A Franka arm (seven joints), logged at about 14 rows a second.
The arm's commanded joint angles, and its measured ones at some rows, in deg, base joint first. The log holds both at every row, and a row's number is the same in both.
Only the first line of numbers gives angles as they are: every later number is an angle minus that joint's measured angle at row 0.
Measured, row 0:
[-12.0, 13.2, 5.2, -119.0, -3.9, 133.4, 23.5]
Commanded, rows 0 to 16:
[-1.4, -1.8, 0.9, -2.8, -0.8, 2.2, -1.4]
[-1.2, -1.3, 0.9, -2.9, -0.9, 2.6, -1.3]
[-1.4, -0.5, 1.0, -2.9, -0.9, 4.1, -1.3]
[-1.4, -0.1, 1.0, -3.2, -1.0, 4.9, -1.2]
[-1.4, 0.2, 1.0, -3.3, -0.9, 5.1, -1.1]
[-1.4, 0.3, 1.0, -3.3, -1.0, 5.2, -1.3]
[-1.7, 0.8, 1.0, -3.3, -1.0, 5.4, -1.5]
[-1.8, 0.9, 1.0, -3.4, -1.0, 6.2, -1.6]
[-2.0, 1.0, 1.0, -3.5, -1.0, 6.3, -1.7]
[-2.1, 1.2, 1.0, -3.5, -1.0, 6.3, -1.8]
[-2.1, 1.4, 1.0, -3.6, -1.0, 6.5, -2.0]
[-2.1, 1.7, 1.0, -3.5, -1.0, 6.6, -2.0]
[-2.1, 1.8, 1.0, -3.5, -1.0, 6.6, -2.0]
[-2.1, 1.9, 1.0, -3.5, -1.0, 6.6, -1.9]
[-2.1, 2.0, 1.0, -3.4, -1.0, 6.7, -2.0]
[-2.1, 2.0, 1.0, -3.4, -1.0, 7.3, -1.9]
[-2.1, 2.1, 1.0, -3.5, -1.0, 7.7, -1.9]
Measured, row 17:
[-0.9, 2.0, 0.2, -2.8, -0.2, 5.6, -0.7]
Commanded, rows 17 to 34:
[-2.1, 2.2, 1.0, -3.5, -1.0, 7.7, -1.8]
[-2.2, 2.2, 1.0, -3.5, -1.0, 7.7, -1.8]
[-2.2, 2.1, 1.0, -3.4, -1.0, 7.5, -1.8]
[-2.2, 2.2, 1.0, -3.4, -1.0, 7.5, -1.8]
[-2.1, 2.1, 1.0, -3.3, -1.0, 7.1, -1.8]
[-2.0, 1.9, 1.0, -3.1, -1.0, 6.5, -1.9]
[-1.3, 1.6, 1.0, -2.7, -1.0, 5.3, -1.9]
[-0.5, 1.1, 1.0, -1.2, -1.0, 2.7, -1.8]
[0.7, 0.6, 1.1, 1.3, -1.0, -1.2, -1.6]
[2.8, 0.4, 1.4, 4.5, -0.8, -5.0, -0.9]
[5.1, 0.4, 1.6, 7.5, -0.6, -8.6, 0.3]
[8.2, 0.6, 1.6, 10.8, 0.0, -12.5, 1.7]
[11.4, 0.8, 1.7, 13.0, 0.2, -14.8, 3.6]
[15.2, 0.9, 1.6, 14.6, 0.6, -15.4, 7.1]
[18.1, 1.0, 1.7, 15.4, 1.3, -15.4, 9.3]
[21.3, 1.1, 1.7, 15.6, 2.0, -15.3, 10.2]
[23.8, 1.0, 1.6, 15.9, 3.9, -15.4, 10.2]
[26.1, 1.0, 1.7, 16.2, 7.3, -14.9, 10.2]
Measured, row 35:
[23.3, 0.2, 1.9, 14.7, 3.3, -14.5, 10.4]
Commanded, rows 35 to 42:
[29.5, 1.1, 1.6, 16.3, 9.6, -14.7, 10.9]
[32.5, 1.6, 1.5, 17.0, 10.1, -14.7, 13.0]
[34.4, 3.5, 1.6, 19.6, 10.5, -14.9, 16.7]
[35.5, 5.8, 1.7, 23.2, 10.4, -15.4, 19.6]
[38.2, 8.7, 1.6, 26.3, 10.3, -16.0, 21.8]
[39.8, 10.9, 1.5, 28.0, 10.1, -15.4, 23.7]
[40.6, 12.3, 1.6, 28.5, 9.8, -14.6, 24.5]
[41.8, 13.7, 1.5, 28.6, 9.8, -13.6, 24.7]
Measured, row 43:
[40.4, 8.5, 1.8, 24.5, 9.4, -14.2, 23.6]
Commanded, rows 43 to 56:
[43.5, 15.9, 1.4, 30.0, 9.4, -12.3, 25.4]
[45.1, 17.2, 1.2, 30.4, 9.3, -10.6, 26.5]
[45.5, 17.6, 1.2, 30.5, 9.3, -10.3, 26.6]
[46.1, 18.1, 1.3, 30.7, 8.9, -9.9, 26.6]
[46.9, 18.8, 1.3, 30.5, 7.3, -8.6, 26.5]
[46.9, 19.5, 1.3, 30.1, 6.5, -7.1, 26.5]
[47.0, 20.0, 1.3, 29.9, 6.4, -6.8, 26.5]
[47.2, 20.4, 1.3, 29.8, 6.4, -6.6, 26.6]
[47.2, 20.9, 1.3, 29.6, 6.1, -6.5, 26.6]
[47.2, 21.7, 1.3, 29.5, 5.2, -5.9, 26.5]
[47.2, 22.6, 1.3, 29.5, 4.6, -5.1, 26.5]
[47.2, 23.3, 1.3, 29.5, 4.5, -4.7, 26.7]
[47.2, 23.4, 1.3, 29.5, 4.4, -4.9, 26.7]
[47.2, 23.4, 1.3, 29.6, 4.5, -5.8, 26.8]
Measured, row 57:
[47.0, 21.8, 1.5, 29.0, 5.4, -5.5, 25.8]
